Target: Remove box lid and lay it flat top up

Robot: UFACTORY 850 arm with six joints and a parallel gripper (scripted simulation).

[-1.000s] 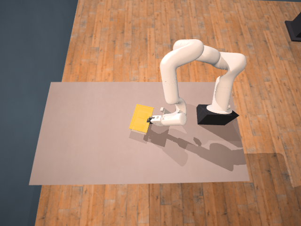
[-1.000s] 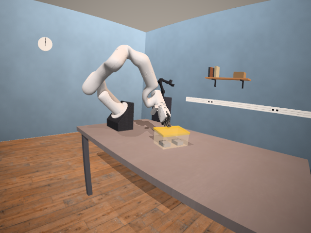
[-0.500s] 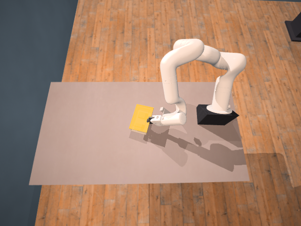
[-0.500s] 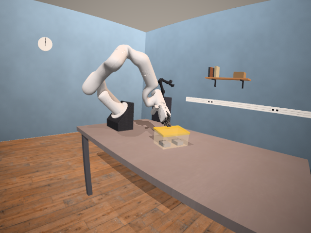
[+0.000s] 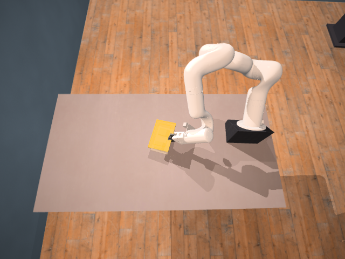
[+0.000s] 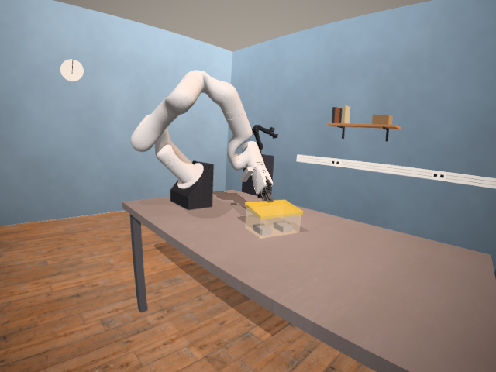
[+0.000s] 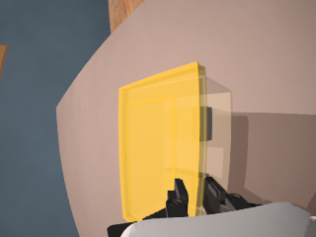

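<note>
The yellow lid is 70 mm ahead of my hand, 30 mm to the right of it and 20 mm below it. The rest, counted from my hand: clear box 70 mm ahead, 30 mm to the right, 80 mm below.
</note>
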